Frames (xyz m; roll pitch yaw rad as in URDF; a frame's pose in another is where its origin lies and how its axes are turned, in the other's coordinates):
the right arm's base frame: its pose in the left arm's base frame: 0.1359 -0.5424 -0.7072 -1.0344 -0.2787 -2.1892
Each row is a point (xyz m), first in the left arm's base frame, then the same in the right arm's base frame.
Working: the left arm's base frame: its pose in the right arm's base frame: -0.1546 -0.8876 0.0331 -0.6631 -0.8977 2.6770

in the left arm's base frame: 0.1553 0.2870 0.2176
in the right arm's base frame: -0.4061 -1.1644 0.1513
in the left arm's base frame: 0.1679 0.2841 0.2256
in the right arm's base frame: -0.4087 -1.1660 0.1661
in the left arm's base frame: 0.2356 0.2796 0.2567
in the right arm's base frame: -0.4343 -1.1706 0.2361
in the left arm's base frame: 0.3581 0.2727 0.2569
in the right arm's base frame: -0.4971 -1.1332 0.3346
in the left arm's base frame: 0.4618 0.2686 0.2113
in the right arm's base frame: -0.5643 -1.0645 0.3949
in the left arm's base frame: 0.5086 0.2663 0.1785
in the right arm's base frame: -0.5976 -1.0232 0.4162
